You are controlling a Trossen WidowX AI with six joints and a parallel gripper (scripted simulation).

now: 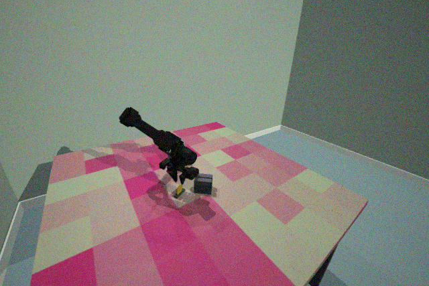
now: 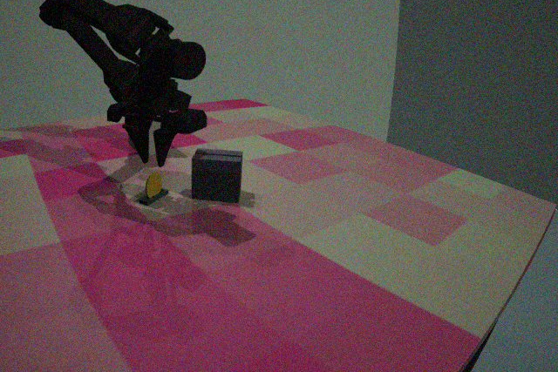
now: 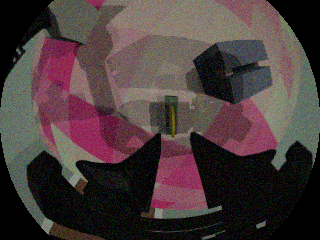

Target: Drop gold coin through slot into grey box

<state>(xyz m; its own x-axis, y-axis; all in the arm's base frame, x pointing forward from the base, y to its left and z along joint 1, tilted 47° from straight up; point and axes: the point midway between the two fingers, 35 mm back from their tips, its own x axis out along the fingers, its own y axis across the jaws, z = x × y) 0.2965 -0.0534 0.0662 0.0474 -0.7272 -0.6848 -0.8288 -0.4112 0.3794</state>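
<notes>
The gold coin lies 4 cm below my gripper tip.
</notes>
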